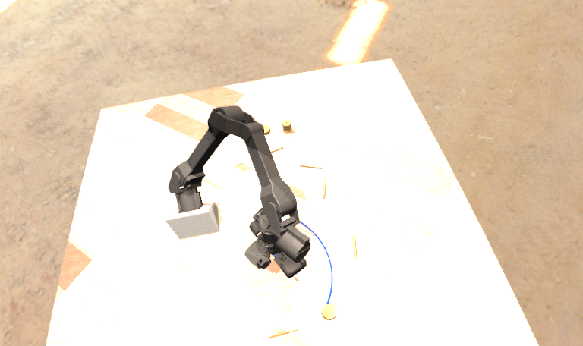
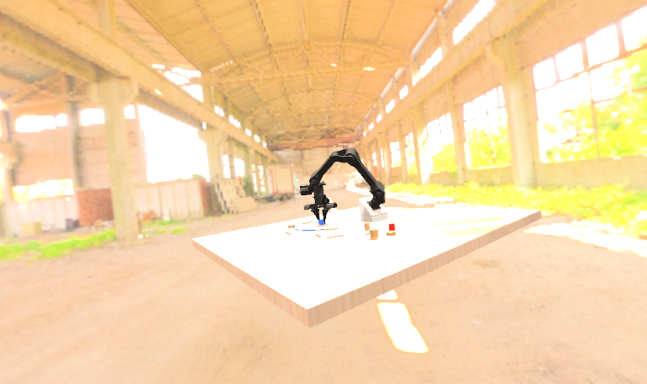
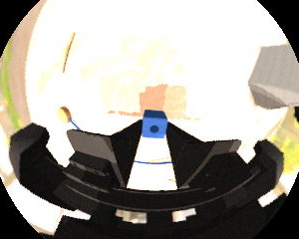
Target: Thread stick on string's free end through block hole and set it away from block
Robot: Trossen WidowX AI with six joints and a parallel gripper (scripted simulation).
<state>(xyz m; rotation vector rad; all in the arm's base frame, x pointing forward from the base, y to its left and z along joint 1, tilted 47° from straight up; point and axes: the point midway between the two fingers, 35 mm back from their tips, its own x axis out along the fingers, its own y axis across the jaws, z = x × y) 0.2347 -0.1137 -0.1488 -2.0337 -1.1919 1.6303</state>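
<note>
My gripper tip is now 13 cm to the right of the thin wooden stick, 6 cm short of it and 2 cm above it. Also, from my gripper tip: round wooden button: 18 cm to the right, 10 cm ahead, 2 cm below; blue cube: right at my gripper tip; red cube: 49 cm to the left, 1 cm below.
</note>
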